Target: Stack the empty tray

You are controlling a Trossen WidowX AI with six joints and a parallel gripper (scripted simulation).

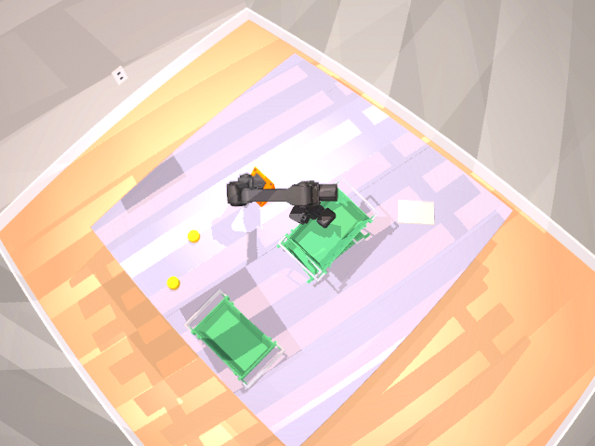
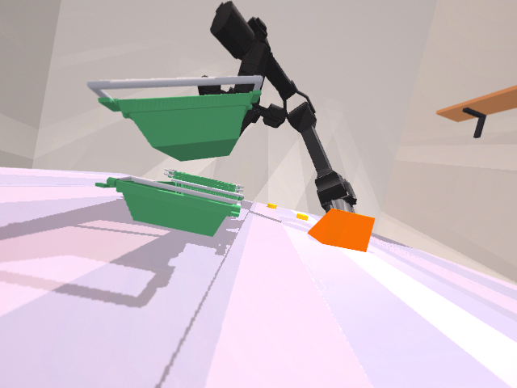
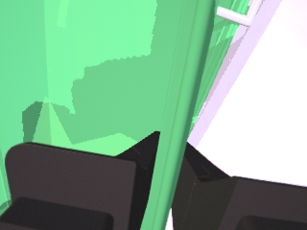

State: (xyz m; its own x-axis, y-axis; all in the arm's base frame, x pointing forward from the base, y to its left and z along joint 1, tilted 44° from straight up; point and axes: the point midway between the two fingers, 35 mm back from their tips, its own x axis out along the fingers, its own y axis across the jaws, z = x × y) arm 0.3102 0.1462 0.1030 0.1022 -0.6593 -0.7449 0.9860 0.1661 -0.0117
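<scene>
The tray lies 8 cm ahead of my gripper tip and 1 cm to the left of it. Round my gripper tip: pale patch 36 cm to the left, 20 cm ahead, 18 cm below.
</scene>
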